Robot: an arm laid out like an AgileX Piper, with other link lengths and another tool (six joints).
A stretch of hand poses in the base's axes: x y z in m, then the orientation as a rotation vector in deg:
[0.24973, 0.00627, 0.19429, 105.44, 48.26, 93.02]
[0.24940, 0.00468, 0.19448, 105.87, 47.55, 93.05]
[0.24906, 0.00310, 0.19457, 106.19, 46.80, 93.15]
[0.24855, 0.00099, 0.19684, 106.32, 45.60, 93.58]
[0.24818, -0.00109, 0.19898, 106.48, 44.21, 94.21]
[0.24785, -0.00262, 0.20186, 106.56, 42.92, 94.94]
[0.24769, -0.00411, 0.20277, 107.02, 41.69, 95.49]
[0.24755, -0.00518, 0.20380, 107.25, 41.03, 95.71]
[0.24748, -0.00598, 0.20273, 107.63, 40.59, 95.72]
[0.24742, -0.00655, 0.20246, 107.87, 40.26, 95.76]
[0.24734, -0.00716, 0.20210, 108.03, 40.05, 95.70]
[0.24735, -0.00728, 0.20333, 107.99, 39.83, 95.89]
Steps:
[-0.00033, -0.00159, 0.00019, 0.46, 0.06, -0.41]
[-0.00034, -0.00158, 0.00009, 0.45, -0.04, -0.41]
[-0.00051, -0.00211, 0.00227, 0.65, -0.40, -0.56]
[-0.00037, -0.00208, 0.00214, 0.85, -0.50, -0.57]
[-0.00033, -0.00153, 0.00288, 0.84, -0.56, -0.46]
[-0.00016, -0.00149, 0.00091, 0.95, -0.24, -0.44]
[-0.00014, -0.00107, 0.00103, 0.46, -0.11, -0.28]
[-0.00007, -0.00080, -0.00107, 0.37, 0.12, -0.22]
[-0.00006, -0.00057, -0.00027, 0.27, 0.05, -0.15]
[-0.00008, -0.00061, -0.00036, 0.13, 0.07, -0.14]
[0.00001, -0.00012, 0.00123, 0.15, -0.15, -0.05]

